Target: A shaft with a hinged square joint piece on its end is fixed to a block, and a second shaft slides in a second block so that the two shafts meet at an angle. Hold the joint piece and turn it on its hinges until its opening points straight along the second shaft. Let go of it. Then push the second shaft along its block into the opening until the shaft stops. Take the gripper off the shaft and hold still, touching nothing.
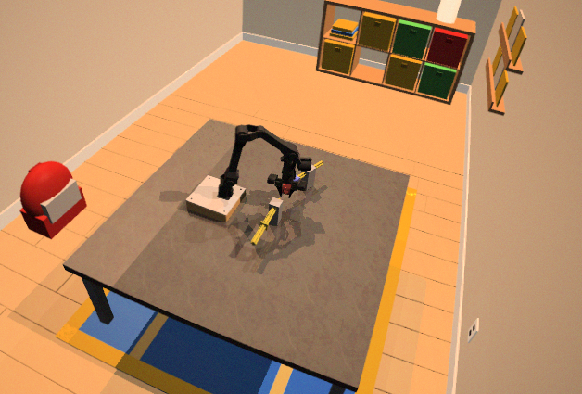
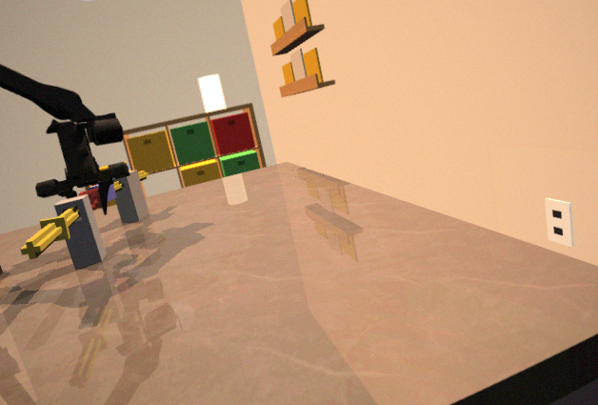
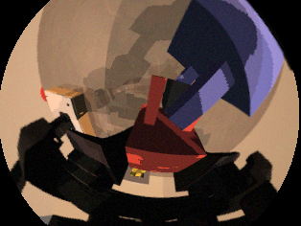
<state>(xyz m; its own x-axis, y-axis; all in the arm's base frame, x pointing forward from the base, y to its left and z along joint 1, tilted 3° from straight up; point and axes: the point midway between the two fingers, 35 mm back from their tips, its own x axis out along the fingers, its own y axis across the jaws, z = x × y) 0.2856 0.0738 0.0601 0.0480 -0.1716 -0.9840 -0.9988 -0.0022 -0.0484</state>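
Now: the red square joint piece 4 cm above my gripper tip and 3 cm to the left of it.
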